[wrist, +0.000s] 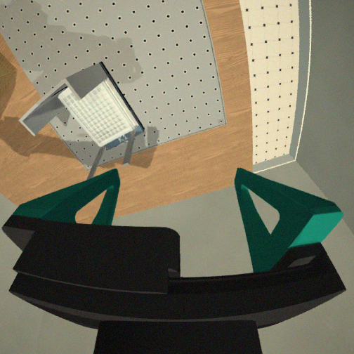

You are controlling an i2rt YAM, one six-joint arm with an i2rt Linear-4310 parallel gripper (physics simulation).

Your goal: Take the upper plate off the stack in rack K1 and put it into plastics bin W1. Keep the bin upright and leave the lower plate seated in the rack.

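Note:
Rack K1 (90,83) stands at the left of the wrist view, with grey panels, a dark long edge and a blue face with a partly legible label. A white plate (98,116) with a grid of wells lies in it, partly covered by a grey panel. Whether a second plate lies under it cannot be told from this angle. My gripper (176,174) is wide open and empty, its green fingertips apart from the rack and to the lower right of it in the view. Bin W1 does not show in this view.
The rack stands on a grey perforated board (175,65) laid on a wooden table (227,30). A cream perforated panel (275,75) with a grey border runs along the right. Part of a brown object (5,82) shows at the left edge. Grey floor lies beyond the table's edge.

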